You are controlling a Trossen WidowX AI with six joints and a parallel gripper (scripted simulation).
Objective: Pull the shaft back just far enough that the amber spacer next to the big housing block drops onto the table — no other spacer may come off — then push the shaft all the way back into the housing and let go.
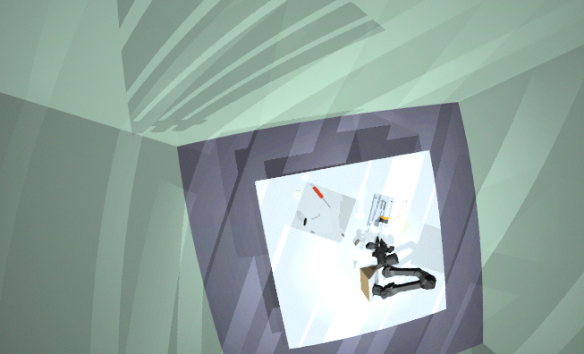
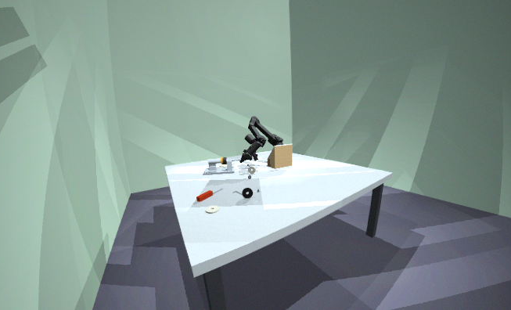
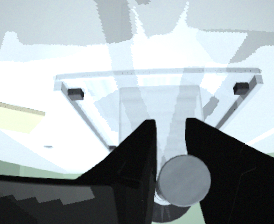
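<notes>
Now: the thin shaft 50 mm ahead of my gripper tip, 20 mm to the right of it and 20 mm above it. From my gripper tip the other things lie so: red-handled screwdriver (340 mm ahead, 330 mm to the left, 50 mm below); then pale yellow square (30 mm ahead, 210 mm to the right, 50 mm below); then white washer (380 mm ahead, 490 mm to the left, 50 mm below).
</notes>
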